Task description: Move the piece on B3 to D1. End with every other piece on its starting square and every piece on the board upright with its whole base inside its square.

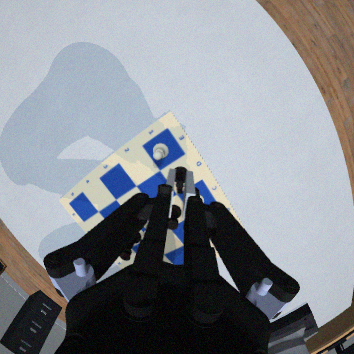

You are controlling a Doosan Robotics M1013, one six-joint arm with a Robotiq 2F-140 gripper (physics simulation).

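Places are measured from the arm's base along level axes (x ahead, y left, z up), in centimetres.
Where they show: gripper, fingertip midpoint: (179, 179); arm's base, origin of the base link: (279, 340).
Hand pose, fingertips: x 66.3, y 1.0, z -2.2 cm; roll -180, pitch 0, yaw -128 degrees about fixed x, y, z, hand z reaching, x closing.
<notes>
Each offset is from my fingertips to the top centre of the thing. "*": to the spot under its first point. Level surfaces: height alone.
The blue-and-cream board @(* dx +5.5, dy +17.4, dz -0.8 cm) (65, 201) lies turned at an angle below my gripper. My gripper (179, 179) is shut on a piece, over the D1 side of the board; the fingers hide most of the piece, and its colour and height above the board cannot be told. A white piece @(dx +4.2, dy +0.2, dz +2.4 cm) (160, 151) stands upright on the blue corner square E1. A black piece @(dx -3.7, dy +3.2, dz +2.5 cm) (174, 211) shows on the board between the fingers. More dark pieces @(dx -4.4, dy +10.8, dz +4.5 cm) (127, 254) show partly beside the left finger linkage. B3 is largely hidden by the fingers; the D1 square is partly covered by the fingertips.
A pale round table top @(dz -1.4 cm) (270, 125) surrounds the board, with wooden floor (320, 55) beyond its edge. A large soft shadow lies on the table left of the board. A dark slotted box (31, 322) is at the lower left, and grey equipment (295, 327) at the lower right.
</notes>
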